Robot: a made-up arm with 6 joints.
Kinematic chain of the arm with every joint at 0, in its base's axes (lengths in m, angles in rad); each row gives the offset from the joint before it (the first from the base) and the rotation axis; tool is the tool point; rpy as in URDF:
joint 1: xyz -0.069 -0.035 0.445 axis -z
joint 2: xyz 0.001 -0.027 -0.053 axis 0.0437 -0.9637 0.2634
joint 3: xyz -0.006 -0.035 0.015 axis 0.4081 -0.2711 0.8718
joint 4: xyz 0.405 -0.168 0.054 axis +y
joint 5: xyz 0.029 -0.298 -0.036 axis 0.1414 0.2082 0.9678
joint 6: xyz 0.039 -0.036 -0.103 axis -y
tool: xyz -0.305 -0.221 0.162 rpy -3.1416 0 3.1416
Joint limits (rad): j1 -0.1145..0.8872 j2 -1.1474..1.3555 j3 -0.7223..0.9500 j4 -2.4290..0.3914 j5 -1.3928..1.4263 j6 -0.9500..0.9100
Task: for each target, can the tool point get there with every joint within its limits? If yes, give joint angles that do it. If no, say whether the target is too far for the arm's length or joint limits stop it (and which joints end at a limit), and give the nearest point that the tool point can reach.
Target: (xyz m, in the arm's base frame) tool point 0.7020 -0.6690 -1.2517
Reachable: no: too far | nearest point 0.4239 -0.4403 -0.5039 | short by 0.830 m
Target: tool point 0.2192 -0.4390 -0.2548
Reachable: yes | joints 0.3373 -0.6183 0.7493 -1.1345 -0.3503 0.5425
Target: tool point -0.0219 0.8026 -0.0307
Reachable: no: joint limits stop it (at a limit: joint 1, joint 3, joint 5) | nearest point 0.3116 0.1546 -0.0822 | short by 0.731 m
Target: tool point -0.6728 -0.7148 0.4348
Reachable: yes | joints 0.6123 -0.4723 -0.5933 -2.0445 -0.0591 -0.1944
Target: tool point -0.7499 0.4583 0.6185
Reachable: no: joint limits stop it (at a limit: joint 1, joint 2, joint 3, joint 6) | nearest point -0.6344 -0.0540 0.5599 | short by 0.528 m
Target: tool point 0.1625 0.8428 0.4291
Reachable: no: joint limits stop it (at a limit: joint 1, joint 3, joint 5) | nearest point 0.3805 0.3923 0.6656 | short by 0.554 m
